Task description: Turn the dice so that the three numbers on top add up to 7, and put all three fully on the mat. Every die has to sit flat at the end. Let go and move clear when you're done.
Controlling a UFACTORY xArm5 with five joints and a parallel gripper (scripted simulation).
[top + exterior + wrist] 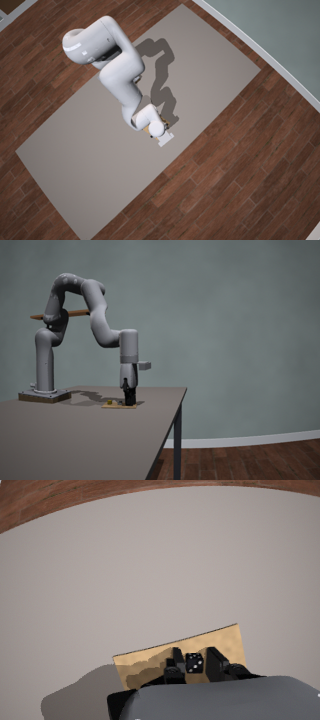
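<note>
Now: hand 10 mm above the black die. From my hand the other things lie so: white die: 50 mm behind, 10 mm to the left, 10 mm below; yellow die: 90 mm behind, 30 mm to the left, 10 mm below; tan mat: 50 mm behind, 20 mm below, 10 mm to the left.
</note>
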